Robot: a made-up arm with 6 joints.
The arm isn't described. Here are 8 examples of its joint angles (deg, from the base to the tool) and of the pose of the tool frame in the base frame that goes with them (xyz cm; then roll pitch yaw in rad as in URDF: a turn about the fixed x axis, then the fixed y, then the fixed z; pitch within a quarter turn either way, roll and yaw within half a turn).
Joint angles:
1: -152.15 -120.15 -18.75 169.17 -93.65 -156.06
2: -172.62 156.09 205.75 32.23 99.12 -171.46
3: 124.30 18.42 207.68 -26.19 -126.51 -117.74
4: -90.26 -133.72 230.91 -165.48 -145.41 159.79
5: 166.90 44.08 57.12 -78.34 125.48 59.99
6: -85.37 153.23 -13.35 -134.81 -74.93 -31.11
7: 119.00 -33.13 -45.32 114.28 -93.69 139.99
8: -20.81 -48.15 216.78 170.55 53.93 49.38
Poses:
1: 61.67 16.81 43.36 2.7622 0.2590 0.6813
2: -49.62 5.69 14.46 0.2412 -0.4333 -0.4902
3: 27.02 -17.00 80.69 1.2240 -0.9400 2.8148
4: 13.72 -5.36 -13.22 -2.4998 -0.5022 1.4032
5: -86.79 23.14 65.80 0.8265 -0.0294 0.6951
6: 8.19 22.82 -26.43 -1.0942 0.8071 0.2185
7: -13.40 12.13 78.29 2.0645 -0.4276 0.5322
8: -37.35 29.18 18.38 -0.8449 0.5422 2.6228
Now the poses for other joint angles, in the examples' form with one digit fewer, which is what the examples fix.
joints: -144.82 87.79 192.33 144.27 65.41 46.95
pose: -24.7 -31.5 72.8 2.140 -0.629 -1.811
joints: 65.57 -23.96 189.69 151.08 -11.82 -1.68
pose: -35.8 -48.8 48.2 0.621 0.764 -1.860
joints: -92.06 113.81 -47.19 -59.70 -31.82 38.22
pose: -7.3 -4.4 -0.5 -2.853 0.025 1.062
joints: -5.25 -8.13 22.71 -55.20 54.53 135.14
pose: 37.4 -11.6 98.8 -0.601 -0.771 -1.292
